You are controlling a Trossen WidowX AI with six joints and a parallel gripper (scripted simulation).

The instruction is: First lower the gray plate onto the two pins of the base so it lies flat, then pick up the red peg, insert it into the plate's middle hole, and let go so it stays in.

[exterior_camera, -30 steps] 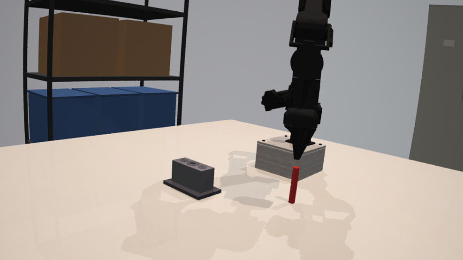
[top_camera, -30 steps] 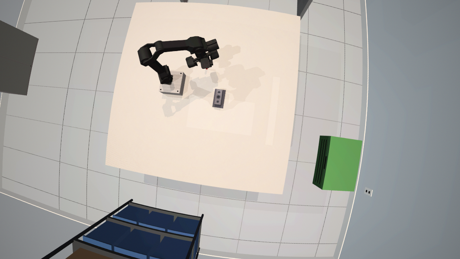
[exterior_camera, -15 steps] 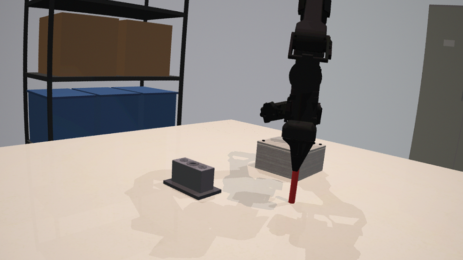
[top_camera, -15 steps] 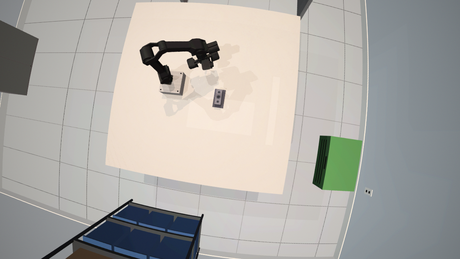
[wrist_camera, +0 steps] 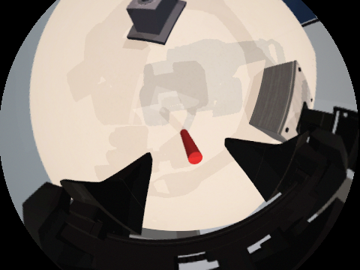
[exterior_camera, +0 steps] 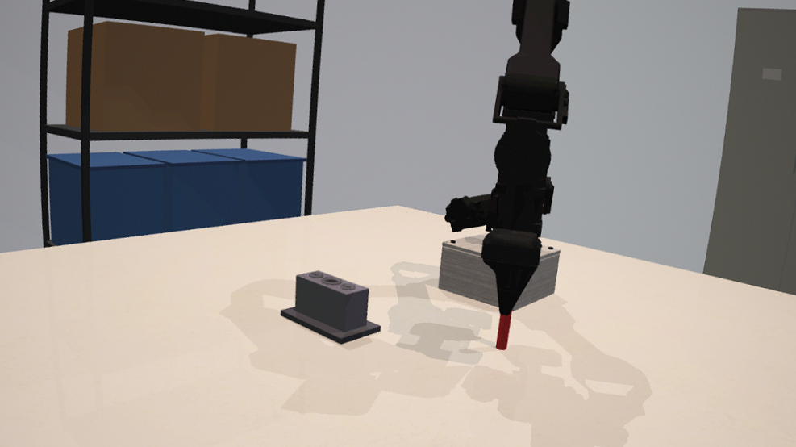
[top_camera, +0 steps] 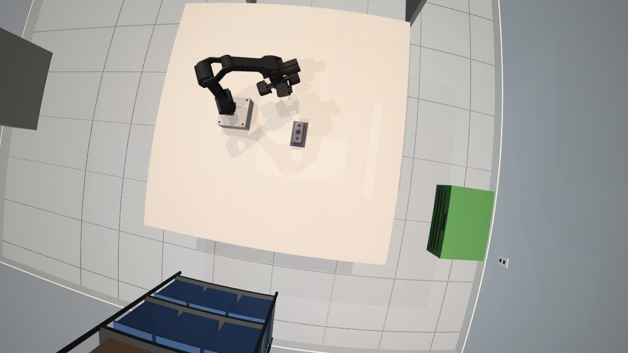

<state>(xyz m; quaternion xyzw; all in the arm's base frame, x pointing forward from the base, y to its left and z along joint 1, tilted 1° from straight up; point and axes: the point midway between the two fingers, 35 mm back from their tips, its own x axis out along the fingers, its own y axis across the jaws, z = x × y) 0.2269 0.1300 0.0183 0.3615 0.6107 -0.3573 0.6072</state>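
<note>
The red peg is 20 mm below my gripper tip. The rest, counted from my gripper tip: gray plate (190 mm to the right, 120 mm ahead, 20 mm below); dark flat base (190 mm to the right, 120 mm ahead, 50 mm below).
</note>
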